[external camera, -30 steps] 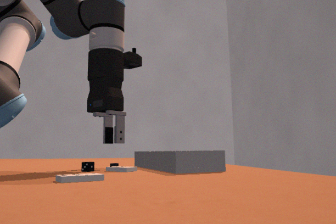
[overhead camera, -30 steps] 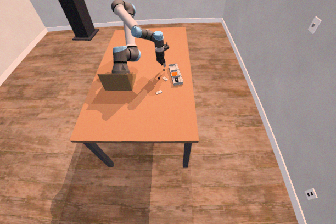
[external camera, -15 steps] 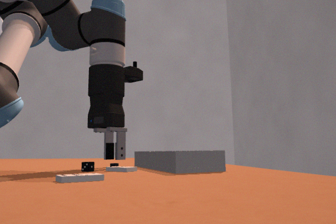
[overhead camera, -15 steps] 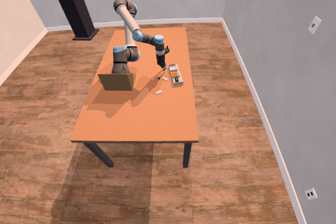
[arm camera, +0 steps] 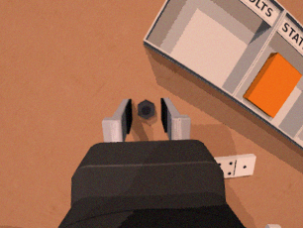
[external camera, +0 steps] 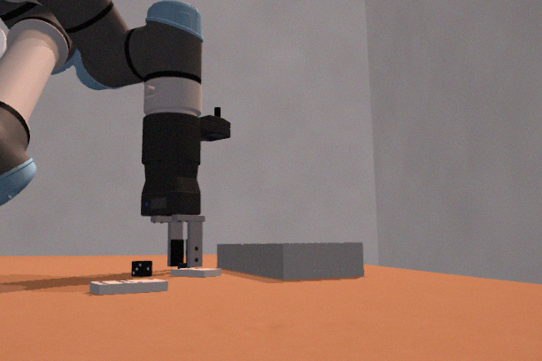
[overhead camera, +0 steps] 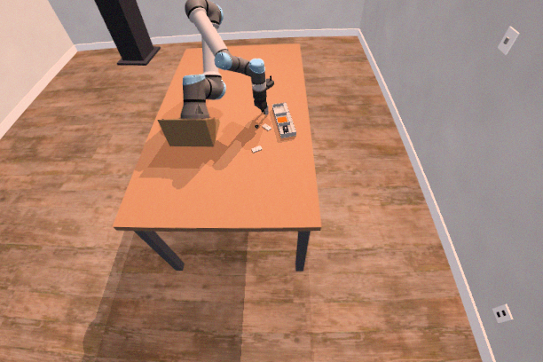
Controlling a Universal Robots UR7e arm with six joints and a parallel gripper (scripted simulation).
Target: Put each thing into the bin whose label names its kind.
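My hand is 20 mm above the small black piece. Round my hand: grey bin tray: 120 mm ahead, 60 mm to the right, 10 mm below; then orange domino: 110 mm ahead, 60 mm to the right, 10 mm below; then black die: 120 mm to the right, 30 mm behind, 10 mm below.
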